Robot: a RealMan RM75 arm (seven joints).
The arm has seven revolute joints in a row. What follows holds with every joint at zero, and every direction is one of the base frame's.
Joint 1 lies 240.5 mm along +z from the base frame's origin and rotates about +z.
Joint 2 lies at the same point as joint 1 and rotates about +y.
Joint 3 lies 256.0 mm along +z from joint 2 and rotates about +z.
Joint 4 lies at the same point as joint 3 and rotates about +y.
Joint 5 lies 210.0 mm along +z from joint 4 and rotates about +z.
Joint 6 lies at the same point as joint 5 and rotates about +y.
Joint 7 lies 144.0 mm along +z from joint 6 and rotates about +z.
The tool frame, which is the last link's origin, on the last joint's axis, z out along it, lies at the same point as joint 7; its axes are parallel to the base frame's.
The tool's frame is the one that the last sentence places.
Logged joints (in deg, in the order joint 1, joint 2, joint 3, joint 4, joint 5, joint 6, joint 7), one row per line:
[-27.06, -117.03, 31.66, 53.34, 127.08, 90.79, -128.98]
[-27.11, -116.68, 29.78, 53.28, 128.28, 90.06, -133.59]
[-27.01, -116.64, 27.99, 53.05, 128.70, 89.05, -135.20]
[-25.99, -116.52, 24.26, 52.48, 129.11, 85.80, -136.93]
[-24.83, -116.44, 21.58, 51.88, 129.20, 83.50, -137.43]
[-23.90, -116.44, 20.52, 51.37, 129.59, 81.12, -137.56]
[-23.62, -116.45, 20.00, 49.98, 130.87, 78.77, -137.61]
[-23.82, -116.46, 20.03, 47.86, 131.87, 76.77, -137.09]
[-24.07, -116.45, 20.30, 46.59, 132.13, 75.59, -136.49]
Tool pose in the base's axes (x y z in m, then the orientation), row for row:
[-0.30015, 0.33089, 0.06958, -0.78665, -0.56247, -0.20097, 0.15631]
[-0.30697, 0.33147, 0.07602, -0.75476, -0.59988, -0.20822, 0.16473]
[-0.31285, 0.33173, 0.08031, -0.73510, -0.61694, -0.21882, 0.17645]
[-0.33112, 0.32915, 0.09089, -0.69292, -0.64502, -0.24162, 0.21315]
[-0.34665, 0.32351, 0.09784, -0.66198, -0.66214, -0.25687, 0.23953]
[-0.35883, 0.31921, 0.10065, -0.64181, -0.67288, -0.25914, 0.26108]
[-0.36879, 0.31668, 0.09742, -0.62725, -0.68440, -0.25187, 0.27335]
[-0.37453, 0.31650, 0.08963, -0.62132, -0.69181, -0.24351, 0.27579]
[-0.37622, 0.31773, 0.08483, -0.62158, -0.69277, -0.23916, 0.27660]
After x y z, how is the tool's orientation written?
As a quaternion, x y z w.
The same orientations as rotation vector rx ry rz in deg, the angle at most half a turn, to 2 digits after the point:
[-129.03, -92.26, -32.97]
[-123.23, -97.94, -34.00]
[-119.25, -100.08, -35.50]
[-110.20, -102.58, -38.43]
[-103.83, -103.86, -40.29]
[-99.55, -104.37, -40.20]
[-96.69, -105.50, -38.82]
[-95.65, -106.51, -37.49]
[-95.65, -106.61, -36.80]

